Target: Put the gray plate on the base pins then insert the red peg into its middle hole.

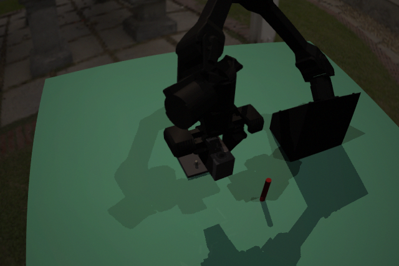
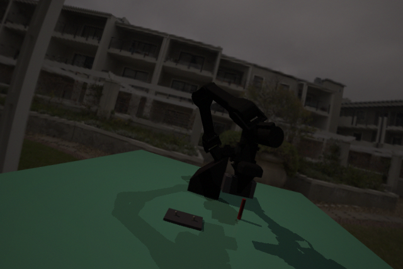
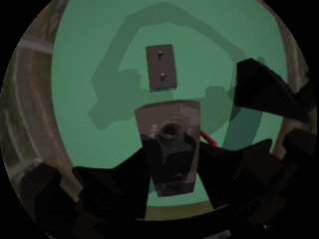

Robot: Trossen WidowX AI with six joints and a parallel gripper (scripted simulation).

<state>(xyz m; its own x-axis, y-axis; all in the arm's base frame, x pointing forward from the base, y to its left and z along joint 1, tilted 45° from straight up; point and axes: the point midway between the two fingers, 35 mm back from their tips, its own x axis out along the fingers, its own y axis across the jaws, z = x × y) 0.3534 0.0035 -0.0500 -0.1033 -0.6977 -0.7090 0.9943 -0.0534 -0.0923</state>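
My gripper tip is now 110 mm past the red peg, 60 mm to the right of it and 100 mm above it. Also, from my gripper tip: gray plate (30 mm above).
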